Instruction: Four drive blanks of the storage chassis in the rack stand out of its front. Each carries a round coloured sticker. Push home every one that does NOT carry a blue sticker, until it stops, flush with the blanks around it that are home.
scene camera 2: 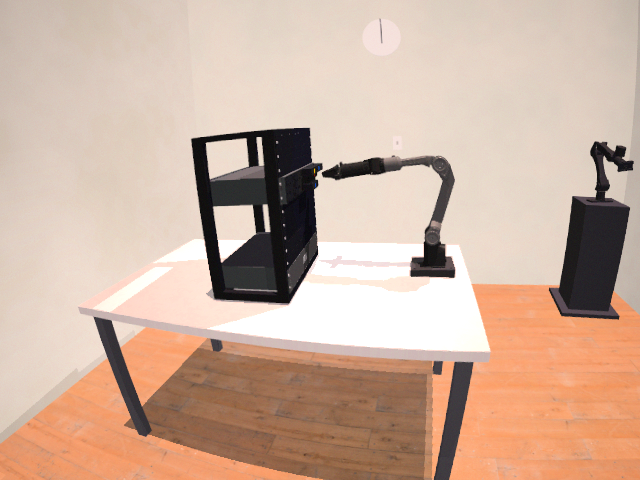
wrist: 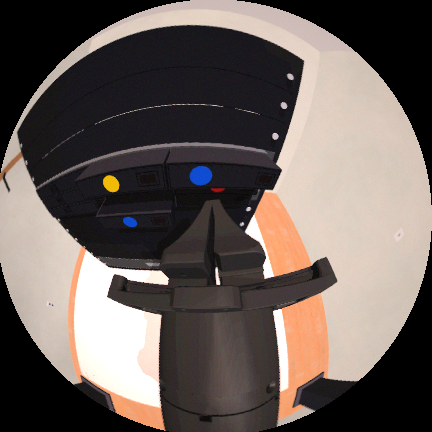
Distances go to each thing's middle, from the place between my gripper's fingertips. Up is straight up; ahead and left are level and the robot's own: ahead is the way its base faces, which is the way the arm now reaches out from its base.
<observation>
The yellow-stickered blank [wrist: 145,170] is 110 mm to the left of my hand, 50 mm ahead of it and 30 mm above it. From my hand the other things lie so: black rack [scene camera 2: 279,260] 180 mm to the left, 160 mm ahead, 100 mm below.
</observation>
